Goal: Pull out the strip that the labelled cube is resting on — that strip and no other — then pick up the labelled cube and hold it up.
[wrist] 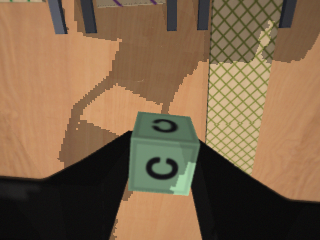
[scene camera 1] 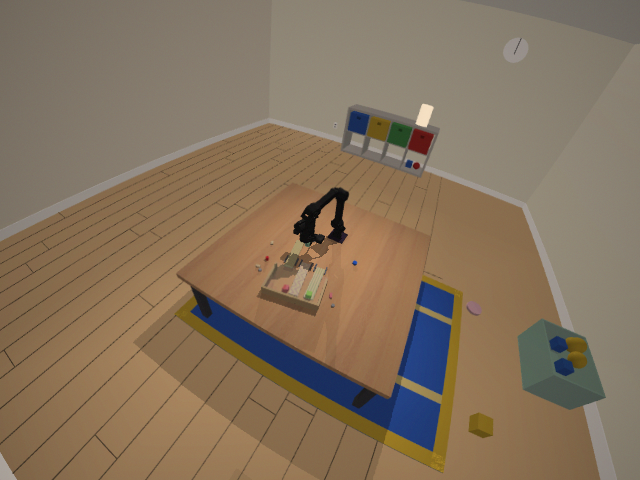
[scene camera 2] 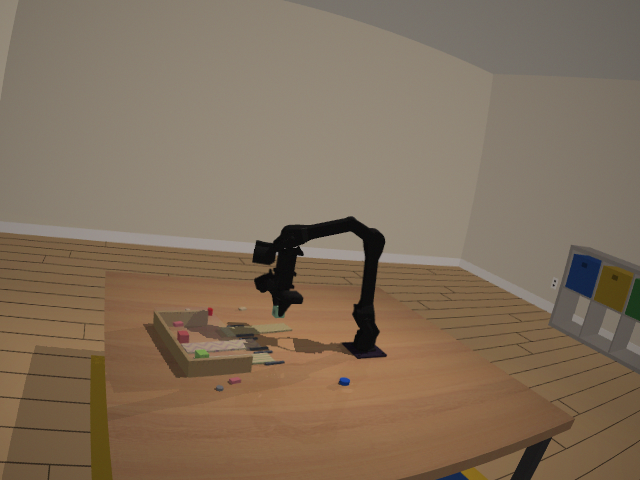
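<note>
A shallow wooden tray is visible in the pictures. So is the gripper, which the wrist view shows as well.
</note>
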